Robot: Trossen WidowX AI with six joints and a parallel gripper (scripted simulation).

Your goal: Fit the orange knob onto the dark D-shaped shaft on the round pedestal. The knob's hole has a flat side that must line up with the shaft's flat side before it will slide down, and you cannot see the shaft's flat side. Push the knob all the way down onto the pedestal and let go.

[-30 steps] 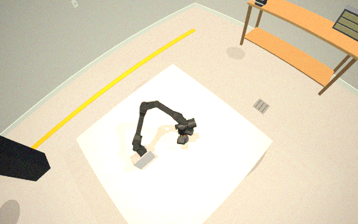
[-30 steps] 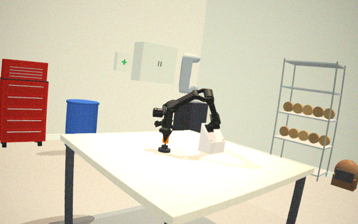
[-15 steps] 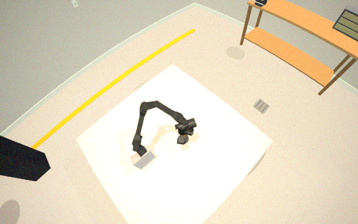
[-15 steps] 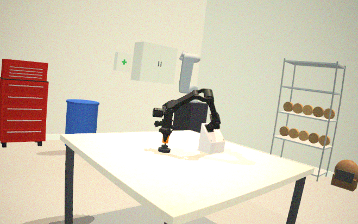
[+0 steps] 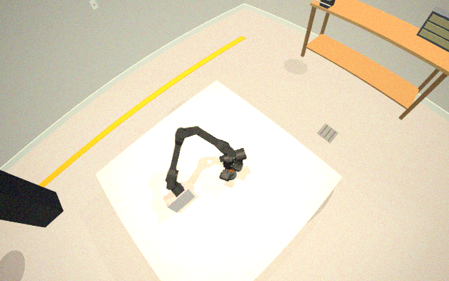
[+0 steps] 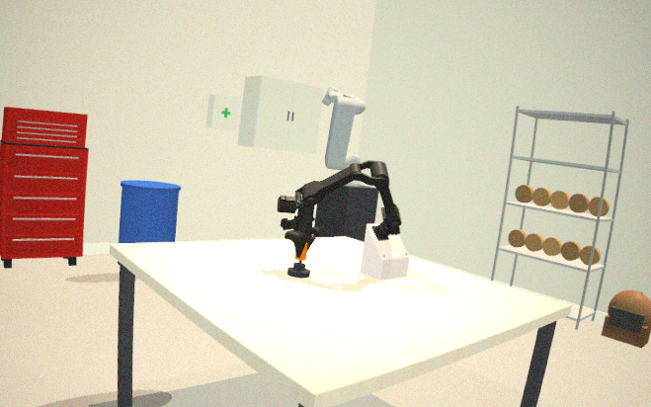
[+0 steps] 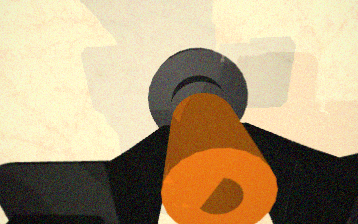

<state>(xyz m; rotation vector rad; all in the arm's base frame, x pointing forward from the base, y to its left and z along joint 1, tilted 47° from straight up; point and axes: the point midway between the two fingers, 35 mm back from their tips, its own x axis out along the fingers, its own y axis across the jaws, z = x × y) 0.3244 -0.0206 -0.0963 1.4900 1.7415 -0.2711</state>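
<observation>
Right now my gripper tip is 2 cm below the orange knob. Round my gripper tip: dark shaft 4 cm below.
</observation>
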